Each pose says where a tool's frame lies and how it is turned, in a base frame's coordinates. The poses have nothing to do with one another.
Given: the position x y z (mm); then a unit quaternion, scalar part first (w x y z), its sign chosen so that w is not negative.
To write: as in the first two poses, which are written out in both.
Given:
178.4 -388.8 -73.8 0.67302 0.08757 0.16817 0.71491
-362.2 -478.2 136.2 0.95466 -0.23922 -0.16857 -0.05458
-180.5 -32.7 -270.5 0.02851 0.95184 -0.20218 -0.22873
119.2 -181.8 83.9 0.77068 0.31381 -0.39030 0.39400
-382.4 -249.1 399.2 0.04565 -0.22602 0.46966 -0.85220
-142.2 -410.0 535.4 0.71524 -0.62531 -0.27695 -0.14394
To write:
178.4 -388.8 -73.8 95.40 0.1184 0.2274 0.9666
-362.2 -478.2 136.2 34.64 -0.8036 -0.5663 -0.1833
-180.5 -32.7 -270.5 176.73 0.9522 -0.2023 -0.2288
119.2 -181.8 83.9 79.17 0.4925 -0.6125 0.6183
-382.4 -249.1 399.2 174.77 -0.2263 0.4702 -0.8531
-142.2 -410.0 535.4 88.67 -0.8947 -0.3963 -0.2060

